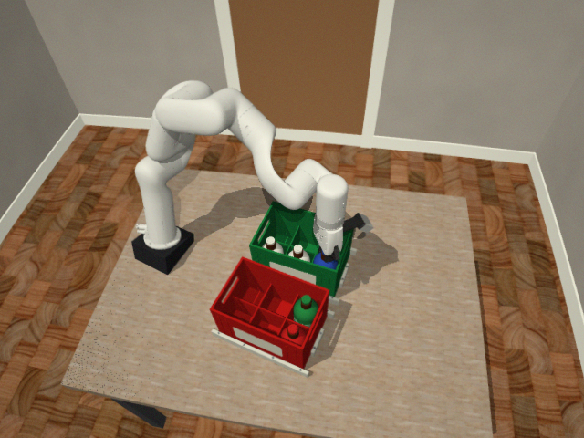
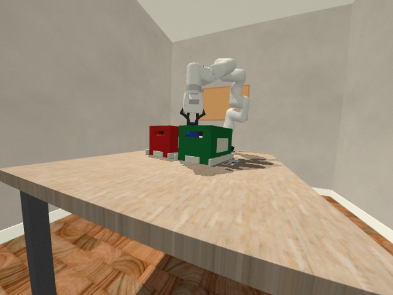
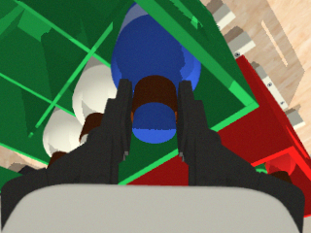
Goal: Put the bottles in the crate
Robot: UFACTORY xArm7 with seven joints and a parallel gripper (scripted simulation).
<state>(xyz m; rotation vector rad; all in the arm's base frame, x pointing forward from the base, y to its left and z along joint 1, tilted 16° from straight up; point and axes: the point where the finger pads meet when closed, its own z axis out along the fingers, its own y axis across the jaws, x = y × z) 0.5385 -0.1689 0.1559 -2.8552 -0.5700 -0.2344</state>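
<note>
My gripper is now 7 cm above the blue-labelled bottle. The rest, counted from my hand: white-labelled bottle (10 cm below, 9 cm behind, 2 cm to the left); green crate (10 cm below, 7 cm to the left, 7 cm behind); green-labelled bottle (14 cm to the right, 10 cm below, 6 cm behind).
</note>
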